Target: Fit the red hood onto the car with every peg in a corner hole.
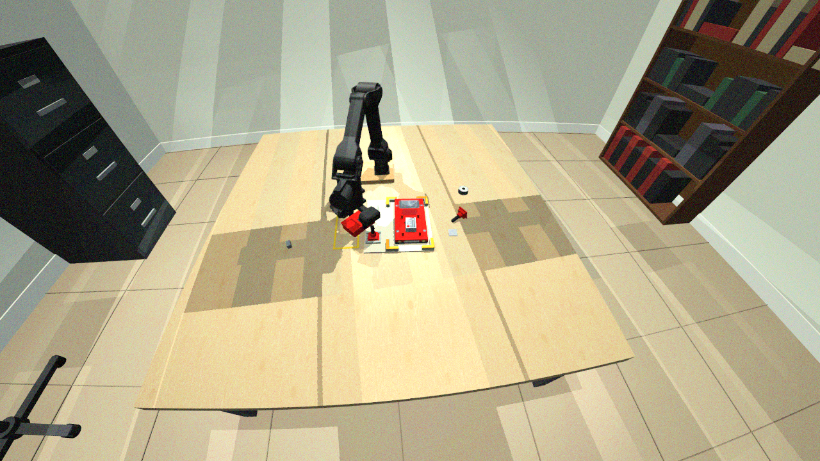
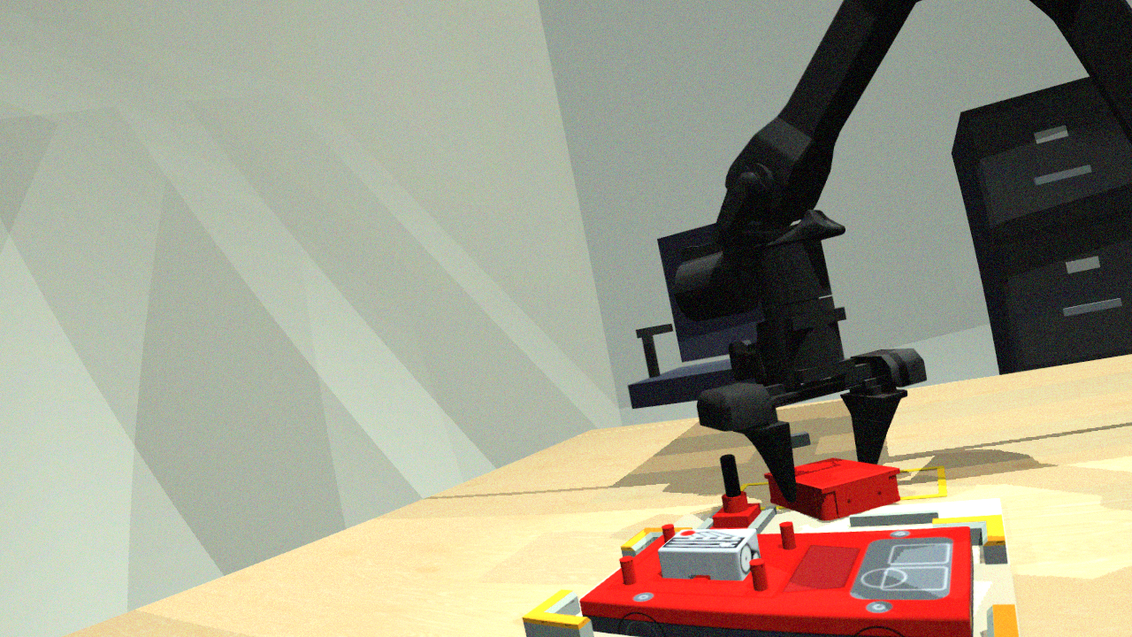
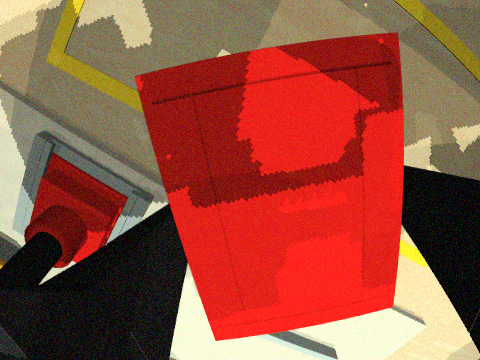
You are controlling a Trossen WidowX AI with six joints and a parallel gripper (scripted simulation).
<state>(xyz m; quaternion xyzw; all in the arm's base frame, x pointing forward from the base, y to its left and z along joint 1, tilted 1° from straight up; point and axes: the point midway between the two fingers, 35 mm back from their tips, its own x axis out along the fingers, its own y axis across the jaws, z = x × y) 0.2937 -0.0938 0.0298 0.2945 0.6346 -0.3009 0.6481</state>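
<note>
The grey engine block lies 18 cm to the left of my gripper tip, 4 cm ahead of it and 1 cm above it. Also, from my gripper tip: wheel: 41 cm to the left, 15 cm behind; red hood: 1 cm above.
</note>
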